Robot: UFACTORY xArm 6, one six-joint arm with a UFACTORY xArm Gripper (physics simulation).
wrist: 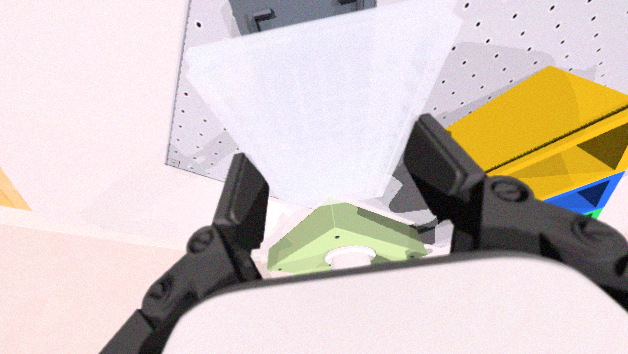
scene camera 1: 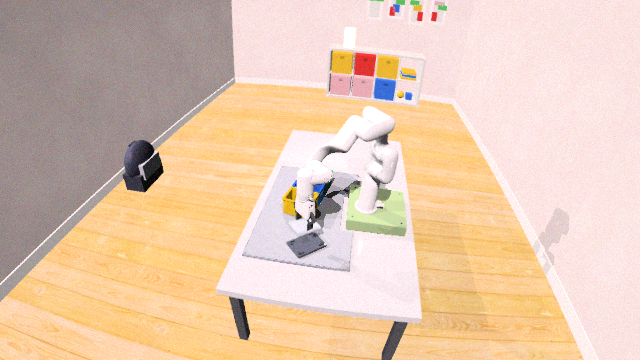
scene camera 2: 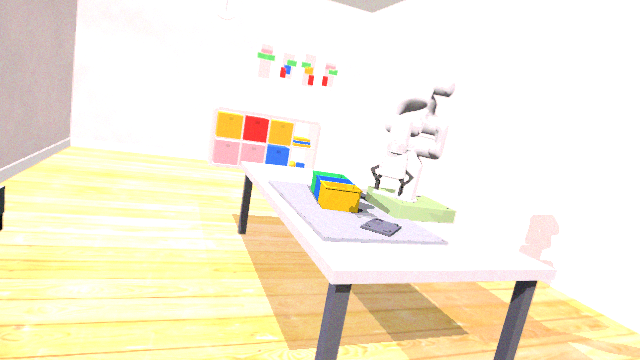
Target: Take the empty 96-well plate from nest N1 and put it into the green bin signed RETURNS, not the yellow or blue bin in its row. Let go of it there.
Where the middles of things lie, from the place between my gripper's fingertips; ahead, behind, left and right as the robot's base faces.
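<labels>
White 96-well plate (wrist: 323,109): 10 mm below my hand.
</labels>
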